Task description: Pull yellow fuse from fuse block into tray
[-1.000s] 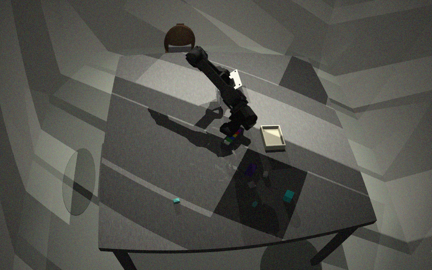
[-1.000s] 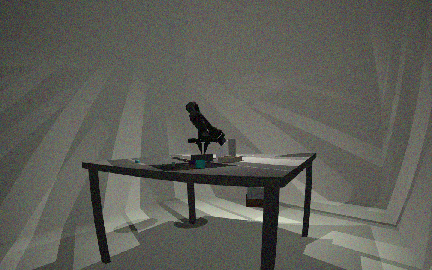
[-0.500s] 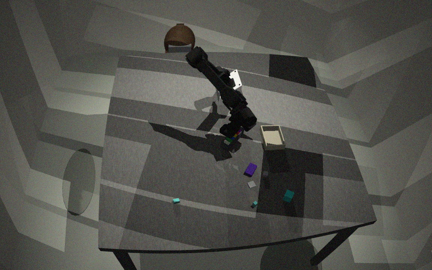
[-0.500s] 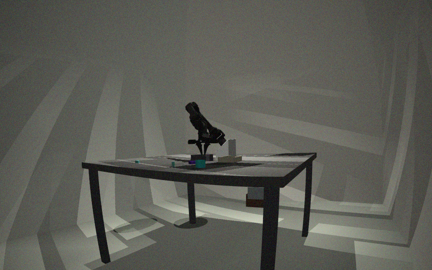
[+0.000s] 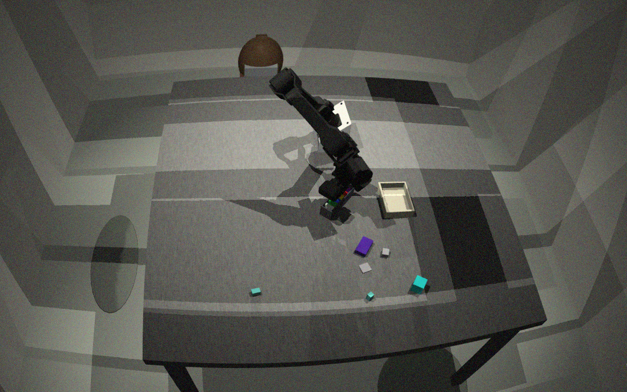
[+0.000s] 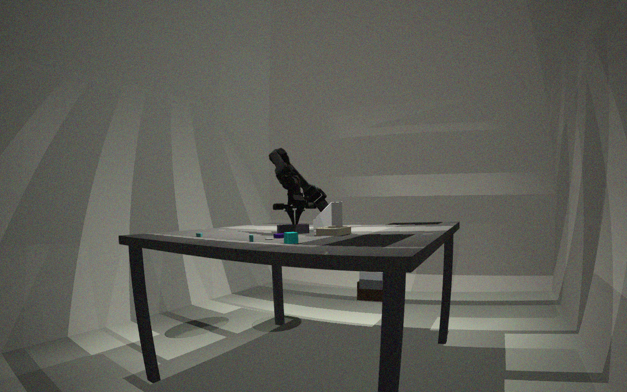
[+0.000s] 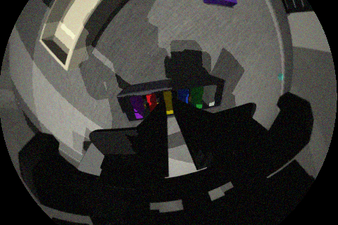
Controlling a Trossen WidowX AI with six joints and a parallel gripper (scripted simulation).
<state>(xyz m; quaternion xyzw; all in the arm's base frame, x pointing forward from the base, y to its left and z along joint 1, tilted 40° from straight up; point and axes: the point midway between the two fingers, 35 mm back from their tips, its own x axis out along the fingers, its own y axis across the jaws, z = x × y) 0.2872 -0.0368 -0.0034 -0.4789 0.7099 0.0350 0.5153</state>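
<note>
The beige tray lies 20 mm ahead of my gripper tip, 190 mm to the left of it and 30 mm below it. From my gripper tip the other things lie so: yellow fuse 10 mm below.
</note>
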